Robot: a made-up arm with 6 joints.
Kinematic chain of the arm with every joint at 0, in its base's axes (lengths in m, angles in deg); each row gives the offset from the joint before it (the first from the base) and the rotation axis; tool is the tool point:
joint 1: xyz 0 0 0.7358 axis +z
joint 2: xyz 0.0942 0 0 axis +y
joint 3: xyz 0 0 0.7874 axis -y
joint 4: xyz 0 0 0.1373 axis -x
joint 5: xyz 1.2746 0 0 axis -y
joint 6: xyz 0.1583 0 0 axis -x
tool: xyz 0 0 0
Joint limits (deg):
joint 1: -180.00..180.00
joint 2: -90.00..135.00
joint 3: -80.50..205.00
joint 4: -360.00..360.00
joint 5: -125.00..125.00
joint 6: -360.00..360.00
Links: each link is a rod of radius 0.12 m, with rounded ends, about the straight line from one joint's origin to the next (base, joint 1, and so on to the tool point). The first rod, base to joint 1, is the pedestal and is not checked.
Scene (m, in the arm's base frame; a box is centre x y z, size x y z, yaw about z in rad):
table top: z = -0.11
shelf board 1: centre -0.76 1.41 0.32 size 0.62 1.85 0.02 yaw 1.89
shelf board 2: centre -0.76 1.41 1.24 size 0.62 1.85 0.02 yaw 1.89
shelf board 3: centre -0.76 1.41 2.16 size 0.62 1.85 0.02 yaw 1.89
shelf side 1: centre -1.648 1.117 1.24 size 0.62 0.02 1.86 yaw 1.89
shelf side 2: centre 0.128 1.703 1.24 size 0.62 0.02 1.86 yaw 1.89
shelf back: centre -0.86 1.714 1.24 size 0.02 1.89 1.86 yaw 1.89
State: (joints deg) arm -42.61 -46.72 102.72 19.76 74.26 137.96
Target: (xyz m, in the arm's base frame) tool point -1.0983 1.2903 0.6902
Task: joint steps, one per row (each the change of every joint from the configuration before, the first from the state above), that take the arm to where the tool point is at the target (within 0.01 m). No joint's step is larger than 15 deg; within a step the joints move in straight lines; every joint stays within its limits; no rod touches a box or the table.
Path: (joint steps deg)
1: 2.89 9.65 11.98 -0.59 5.14 0.00
2: 2.89 9.65 11.99 -0.60 5.14 0.00
3: 2.88 9.65 11.98 -0.59 5.14 0.00
4: 2.89 9.65 11.99 -0.60 5.14 0.00
5: -1.27 -2.73 12.97 -0.40 2.05 0.00
6: -1.26 -2.73 12.97 -0.40 2.05 0.00
7: -1.27 -2.74 12.98 -0.39 2.05 0.00
8: -3.25 -8.20 -11.52 0.72 -3.79 0.00
9: -3.24 -8.21 -11.52 0.72 -3.78 0.00
10: -3.25 -8.20 -11.53 0.73 -3.79 0.00
11: -3.25 -8.21 -11.52 0.72 -3.78 0.00

